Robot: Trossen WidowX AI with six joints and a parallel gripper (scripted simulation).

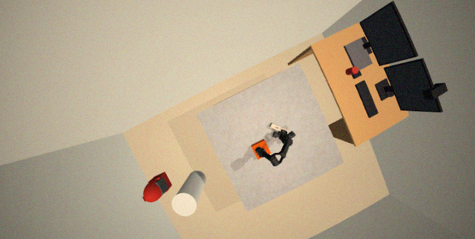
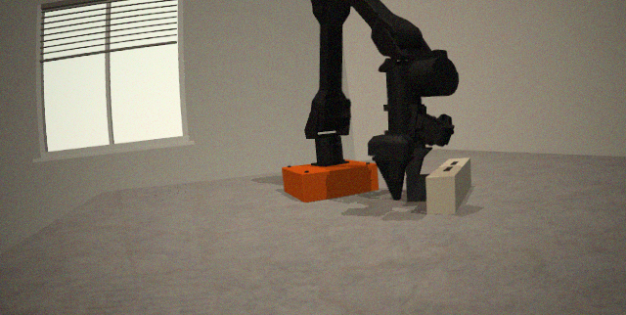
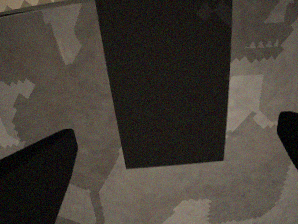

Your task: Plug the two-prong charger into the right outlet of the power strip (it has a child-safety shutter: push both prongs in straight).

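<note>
The black two-prong charger lies 40 mm ahead of my gripper tip, 30 mm to the left of it and 10 mm above it.
</note>
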